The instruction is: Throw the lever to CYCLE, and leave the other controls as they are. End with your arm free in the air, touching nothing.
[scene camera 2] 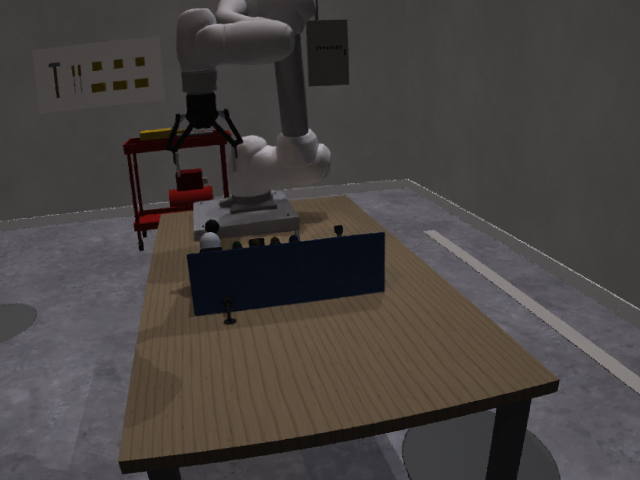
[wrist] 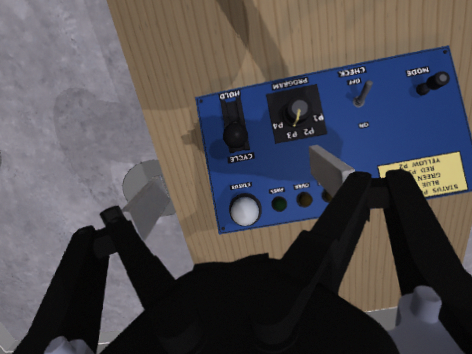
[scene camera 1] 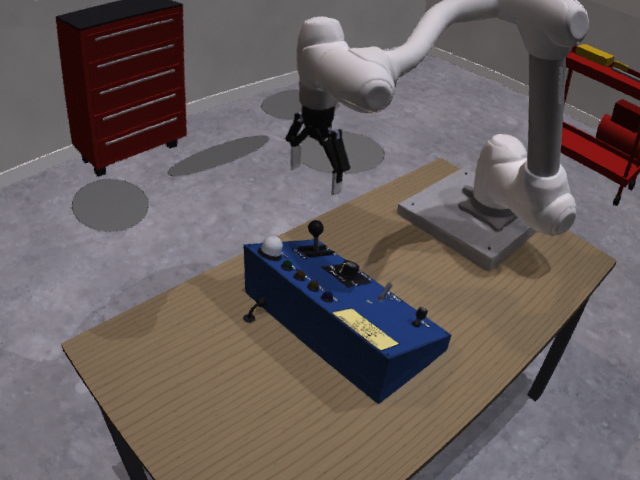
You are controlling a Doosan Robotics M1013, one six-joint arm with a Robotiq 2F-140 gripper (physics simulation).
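Pixels of known places: gripper, fingertip midpoint: point(scene camera 2: 206, 173) point(wrist: 235, 174) point(scene camera 1: 315, 180); arm's base, link origin: point(scene camera 2: 252, 205) point(scene camera 1: 492, 210).
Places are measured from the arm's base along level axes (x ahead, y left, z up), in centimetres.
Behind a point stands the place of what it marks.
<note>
A black ball-topped lever point(scene camera 1: 315, 228) @(x 66.9, y -13.0, z 13.0 cm) point(scene camera 2: 211, 225) @(x 67.4, y -14.2, z 12.9 cm) point(wrist: 235, 134) @(x 65.2, y -14.0, z 13.9 cm) stands on the blue control box point(scene camera 1: 310, 320) @(x 83.1, y 5.6, z 4.3 cm) point(scene camera 2: 289, 273) @(x 83.2, y 4.5, z 3.2 cm) point(wrist: 410, 120) @(x 68.5, y 18.6, z 5.5 cm). In the wrist view its knob is at the CYCLE end of its slot, away from HOLD. My gripper point(scene camera 1: 316, 175) @(x 66.9, y -14.1, z 27.2 cm) point(scene camera 2: 206, 161) @(x 66.9, y -14.1, z 27.2 cm) point(wrist: 235, 174) @(x 66.9, y -14.1, z 27.2 cm) is wide open and empty, high in the air above the box, touching nothing. The program knob point(scene camera 1: 350, 268) @(x 64.9, y -0.9, z 6.9 cm) point(wrist: 299, 111) @(x 63.9, y -2.4, z 6.8 cm) has its yellow mark toward P3. The check toggle point(scene camera 1: 385, 291) @(x 62.8, y 10.0, z 5.8 cm) point(wrist: 364, 93) @(x 62.5, y 9.4, z 6.1 cm) leans to OFF. The mode control point(scene camera 1: 420, 315) @(x 63.1, y 22.3, z 7.0 cm) point(wrist: 434, 83) @(x 62.4, y 20.6, z 7.4 cm) stands near the box's other end.
A white status dome point(scene camera 1: 271, 246) @(x 80.9, y -12.9, z 13.6 cm) point(scene camera 2: 210, 241) @(x 81.8, y -14.2, z 13.1 cm) point(wrist: 245, 210) @(x 78.1, y -14.2, z 14.3 cm) and several small lamps sit along one edge of the box. A yellow label point(scene camera 1: 367, 329) @(x 78.4, y 19.4, z 9.7 cm) point(wrist: 425, 175) @(x 78.3, y 19.6, z 9.7 cm) lies beside them. The box stands on the wooden table point(scene camera 1: 206, 372) @(x 108.5, y -2.2, z -5.4 cm) point(scene camera 2: 310, 372) @(x 116.0, y 4.0, z -5.4 cm). A red cart point(scene camera 2: 130, 147) stands beyond the arm's base.
</note>
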